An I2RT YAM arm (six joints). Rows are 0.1 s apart.
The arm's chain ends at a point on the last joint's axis. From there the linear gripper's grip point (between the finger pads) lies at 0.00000 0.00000 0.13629 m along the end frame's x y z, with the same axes.
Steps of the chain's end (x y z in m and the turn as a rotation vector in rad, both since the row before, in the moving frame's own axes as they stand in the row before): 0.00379, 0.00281, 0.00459, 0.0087, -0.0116, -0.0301; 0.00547, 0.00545, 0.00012, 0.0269, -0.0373, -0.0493; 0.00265, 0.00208, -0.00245, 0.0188, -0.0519, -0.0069; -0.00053, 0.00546, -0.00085, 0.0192, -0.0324, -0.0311; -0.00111, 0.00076, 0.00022, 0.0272, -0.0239, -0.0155; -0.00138, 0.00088, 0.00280, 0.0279, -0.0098, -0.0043; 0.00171, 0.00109, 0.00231, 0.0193, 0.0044, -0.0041
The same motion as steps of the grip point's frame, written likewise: 0.00219, 0.00165, 0.00458, 0.0087, -0.0116, -0.0301; 0.00030, 0.00191, -0.00002, 0.0269, -0.0373, -0.0493; -0.00443, -0.00046, -0.00266, 0.0188, -0.0519, -0.0069; -0.00498, 0.00291, -0.00095, 0.0192, -0.0324, -0.0311; -0.00440, -0.00292, 0.00013, 0.0272, -0.0239, -0.0155; -0.00272, -0.00292, 0.00274, 0.0279, -0.0098, -0.0043; 0.00230, -0.00154, 0.00228, 0.0193, 0.0044, -0.0041
